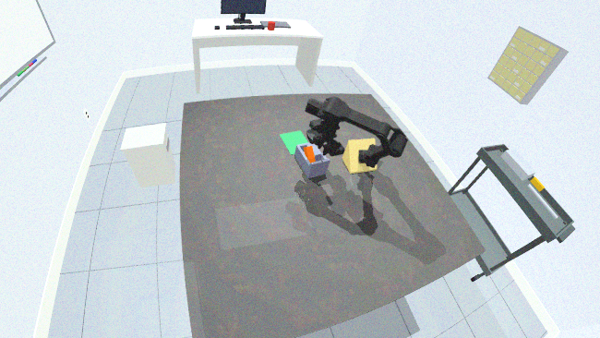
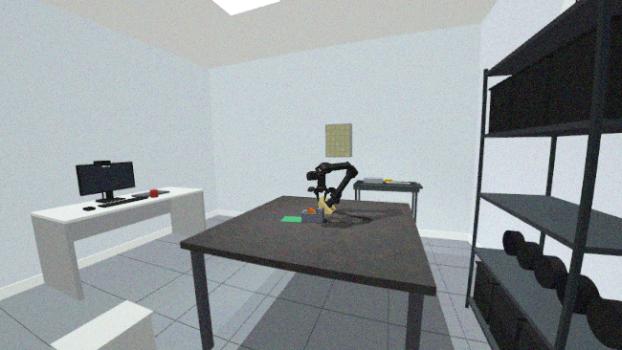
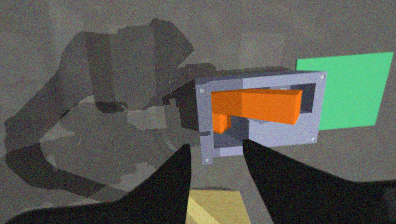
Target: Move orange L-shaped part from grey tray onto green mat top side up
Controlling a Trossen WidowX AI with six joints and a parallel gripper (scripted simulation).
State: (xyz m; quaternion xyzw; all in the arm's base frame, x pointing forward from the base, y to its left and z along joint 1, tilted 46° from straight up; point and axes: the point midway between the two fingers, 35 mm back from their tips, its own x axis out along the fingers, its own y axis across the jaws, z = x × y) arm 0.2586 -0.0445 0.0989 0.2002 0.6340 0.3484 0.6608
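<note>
Right now my gripper tip is 4 cm to the left of the orange L-shaped part and 10 cm above it. The rest, counted from my gripper tip: green mat 4 cm ahead, 22 cm to the right, 16 cm below.
</note>
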